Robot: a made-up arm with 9 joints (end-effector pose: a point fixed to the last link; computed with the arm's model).
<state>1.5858 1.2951 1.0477 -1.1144 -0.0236 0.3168 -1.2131 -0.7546 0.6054</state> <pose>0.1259 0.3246 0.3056 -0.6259 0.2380 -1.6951</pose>
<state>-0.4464 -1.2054 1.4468 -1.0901 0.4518 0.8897 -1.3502 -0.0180 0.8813</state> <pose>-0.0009 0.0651 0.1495 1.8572 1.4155 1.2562</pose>
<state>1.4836 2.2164 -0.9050 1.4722 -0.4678 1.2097 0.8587 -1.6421 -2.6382</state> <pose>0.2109 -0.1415 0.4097 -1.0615 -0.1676 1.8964</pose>
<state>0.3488 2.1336 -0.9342 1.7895 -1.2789 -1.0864 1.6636 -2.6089 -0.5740</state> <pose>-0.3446 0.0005 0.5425 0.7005 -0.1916 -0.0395</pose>
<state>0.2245 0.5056 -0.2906 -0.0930 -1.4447 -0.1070 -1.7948 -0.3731 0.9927</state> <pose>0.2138 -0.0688 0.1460 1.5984 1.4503 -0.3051</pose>
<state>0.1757 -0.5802 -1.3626 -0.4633 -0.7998 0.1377 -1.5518 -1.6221 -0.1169</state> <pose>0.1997 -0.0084 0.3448 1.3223 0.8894 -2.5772</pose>
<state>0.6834 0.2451 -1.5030 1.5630 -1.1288 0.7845 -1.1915 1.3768 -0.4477</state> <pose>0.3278 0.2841 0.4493 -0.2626 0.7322 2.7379</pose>
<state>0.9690 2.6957 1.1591 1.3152 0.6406 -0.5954 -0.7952 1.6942 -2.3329</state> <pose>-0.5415 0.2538 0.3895 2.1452 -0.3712 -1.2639</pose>
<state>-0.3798 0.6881 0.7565 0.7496 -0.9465 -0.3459 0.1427 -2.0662 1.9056</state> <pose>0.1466 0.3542 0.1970 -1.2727 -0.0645 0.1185</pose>
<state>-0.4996 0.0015 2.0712 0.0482 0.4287 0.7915 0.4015 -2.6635 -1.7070</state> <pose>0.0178 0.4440 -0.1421 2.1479 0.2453 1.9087</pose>
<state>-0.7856 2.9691 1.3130 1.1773 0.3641 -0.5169 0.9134 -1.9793 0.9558</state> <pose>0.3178 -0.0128 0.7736 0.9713 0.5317 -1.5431</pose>
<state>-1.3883 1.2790 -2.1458 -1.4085 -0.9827 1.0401 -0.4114 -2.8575 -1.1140</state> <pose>0.2995 0.3794 0.2608 -0.1415 0.8970 -2.8656</pose>
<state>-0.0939 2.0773 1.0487 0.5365 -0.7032 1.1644 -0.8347 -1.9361 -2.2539</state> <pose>0.1819 0.2505 0.2454 2.1241 0.1379 1.6931</pose>
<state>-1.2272 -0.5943 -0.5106 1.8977 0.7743 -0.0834 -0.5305 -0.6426 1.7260</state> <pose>0.5266 0.3497 0.2835 0.7275 0.5633 2.2764</pose>
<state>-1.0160 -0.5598 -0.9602 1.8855 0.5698 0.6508 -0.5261 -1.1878 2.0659</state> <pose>0.3959 0.4047 -0.0377 2.2949 0.3493 2.0888</pose>
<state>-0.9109 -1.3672 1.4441 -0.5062 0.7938 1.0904 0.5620 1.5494 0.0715</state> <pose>-0.1136 0.0683 0.6161 -0.2327 0.7371 0.6230</pose>
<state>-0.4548 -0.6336 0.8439 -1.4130 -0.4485 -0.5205 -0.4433 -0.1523 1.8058</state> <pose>0.4428 -0.0506 0.1274 1.4495 -0.9987 1.8201</pose>
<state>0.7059 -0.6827 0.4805 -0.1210 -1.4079 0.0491 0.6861 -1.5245 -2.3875</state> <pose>0.0368 0.0480 0.1545 -0.6407 -0.8846 -0.8132</pose>
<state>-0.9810 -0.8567 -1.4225 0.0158 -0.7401 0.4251 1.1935 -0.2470 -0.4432</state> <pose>-0.0353 0.3536 0.2695 -1.5570 0.9396 -0.5037</pose>
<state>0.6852 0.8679 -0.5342 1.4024 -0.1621 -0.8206 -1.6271 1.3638 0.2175</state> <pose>0.0721 0.4675 0.4191 -0.2069 1.4727 -2.3386</pose>
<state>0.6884 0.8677 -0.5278 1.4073 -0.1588 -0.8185 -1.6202 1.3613 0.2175</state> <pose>0.0699 0.4674 0.4170 -0.2074 1.4659 -2.3401</pose>
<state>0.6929 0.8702 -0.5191 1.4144 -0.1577 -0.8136 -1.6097 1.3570 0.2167</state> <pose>0.0670 0.4667 0.4143 -0.2045 1.4562 -2.3417</pose>
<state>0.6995 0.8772 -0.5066 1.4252 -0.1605 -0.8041 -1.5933 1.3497 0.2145</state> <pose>0.0630 0.4650 0.4105 -0.1952 1.4420 -2.3436</pose>
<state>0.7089 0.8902 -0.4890 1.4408 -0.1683 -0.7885 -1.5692 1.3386 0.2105</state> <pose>0.0576 0.4620 0.4053 -0.1771 1.4224 -2.3461</pose>
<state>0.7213 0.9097 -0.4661 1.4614 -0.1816 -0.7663 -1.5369 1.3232 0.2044</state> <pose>0.0514 0.4576 0.3986 -0.1487 1.3976 -2.3498</pose>
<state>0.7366 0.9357 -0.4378 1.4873 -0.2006 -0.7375 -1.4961 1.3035 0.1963</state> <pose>0.0449 0.4519 0.3902 -0.1092 1.3688 -2.3556</pose>
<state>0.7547 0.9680 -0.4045 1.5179 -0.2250 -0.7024 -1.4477 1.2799 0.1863</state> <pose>0.0389 0.4449 0.3805 -0.0577 1.3386 -2.3637</pose>
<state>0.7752 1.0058 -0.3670 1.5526 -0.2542 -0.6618 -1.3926 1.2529 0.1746</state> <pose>0.0343 0.4369 0.3698 0.0050 1.3100 -2.3744</pose>
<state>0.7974 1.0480 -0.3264 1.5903 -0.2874 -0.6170 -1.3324 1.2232 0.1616</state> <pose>0.0317 0.4280 0.3587 0.0771 1.2867 -2.3878</pose>
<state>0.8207 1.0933 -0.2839 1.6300 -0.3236 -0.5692 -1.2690 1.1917 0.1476</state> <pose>0.0316 0.4185 0.3482 0.1562 1.2719 -2.4028</pose>
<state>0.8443 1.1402 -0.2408 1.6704 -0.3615 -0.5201 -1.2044 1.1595 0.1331</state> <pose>0.0336 0.4086 0.3387 0.2384 1.2683 -2.4184</pose>
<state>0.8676 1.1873 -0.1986 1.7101 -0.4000 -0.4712 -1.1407 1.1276 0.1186</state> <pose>0.0374 0.3983 0.3307 0.3199 1.2771 -2.4330</pose>
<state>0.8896 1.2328 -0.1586 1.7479 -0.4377 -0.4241 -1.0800 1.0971 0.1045</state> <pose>0.0424 0.3881 0.3244 0.3963 1.2977 -2.4456</pose>
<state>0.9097 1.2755 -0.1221 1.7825 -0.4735 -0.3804 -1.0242 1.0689 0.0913</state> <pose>0.0478 0.3780 0.3196 0.4643 1.3283 -2.4551</pose>
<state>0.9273 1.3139 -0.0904 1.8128 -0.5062 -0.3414 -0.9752 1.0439 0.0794</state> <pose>0.0530 0.3686 0.3161 0.5215 1.3650 -2.4610</pose>
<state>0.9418 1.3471 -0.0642 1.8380 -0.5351 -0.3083 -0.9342 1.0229 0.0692</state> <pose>0.0577 0.3602 0.3138 0.5668 1.4042 -2.4634</pose>
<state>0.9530 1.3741 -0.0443 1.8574 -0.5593 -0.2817 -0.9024 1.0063 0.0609</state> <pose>0.0614 0.3530 0.3125 0.6005 1.4410 -2.4633</pose>
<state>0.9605 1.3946 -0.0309 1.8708 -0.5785 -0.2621 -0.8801 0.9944 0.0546</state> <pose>0.0642 0.3474 0.3120 0.6232 1.4724 -2.4614</pose>
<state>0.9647 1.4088 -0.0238 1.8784 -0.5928 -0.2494 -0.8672 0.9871 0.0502</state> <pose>0.0658 0.3432 0.3124 0.6371 1.4964 -2.4581</pose>
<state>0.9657 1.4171 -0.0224 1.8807 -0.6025 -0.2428 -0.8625 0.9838 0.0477</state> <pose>0.0666 0.3406 0.3136 0.6434 1.5122 -2.4550</pose>
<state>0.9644 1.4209 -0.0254 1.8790 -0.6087 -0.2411 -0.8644 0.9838 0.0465</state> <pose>0.0667 0.3390 0.3153 0.6446 1.5214 -2.4515</pose>
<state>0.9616 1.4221 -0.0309 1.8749 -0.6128 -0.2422 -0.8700 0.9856 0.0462</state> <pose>0.0664 0.3382 0.3174 0.6426 1.5266 -2.4481</pose>
